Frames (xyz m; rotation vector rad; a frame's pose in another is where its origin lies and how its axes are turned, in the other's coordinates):
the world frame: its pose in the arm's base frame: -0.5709 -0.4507 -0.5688 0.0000 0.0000 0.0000
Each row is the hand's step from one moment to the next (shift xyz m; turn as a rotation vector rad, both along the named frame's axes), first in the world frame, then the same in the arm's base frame.
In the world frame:
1: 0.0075 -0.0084 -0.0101 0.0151 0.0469 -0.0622
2: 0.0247 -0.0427 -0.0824 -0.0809 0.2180 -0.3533
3: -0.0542 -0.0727 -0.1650 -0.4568 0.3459 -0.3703
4: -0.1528 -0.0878 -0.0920 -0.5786 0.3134 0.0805
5: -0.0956 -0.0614 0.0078 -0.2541 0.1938 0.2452
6: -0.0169 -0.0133 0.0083 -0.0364 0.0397 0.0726
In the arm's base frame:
1: 0.0075 -0.0084 -0.0101 0.0151 0.0469 -0.0622
2: 0.0247 -0.0427 -0.0824 -0.0809 0.2180 -0.3533
3: -0.0542 -0.0727 -0.1650 -0.4568 0.3459 -0.3703
4: -0.1528 -0.0878 -0.0920 -0.5786 0.3134 0.0805
5: -0.0956 -0.0614 0.0078 -0.2541 0.1938 0.2452
6: -0.0169 -0.0133 0.0083 -0.0364 0.0397 0.0726

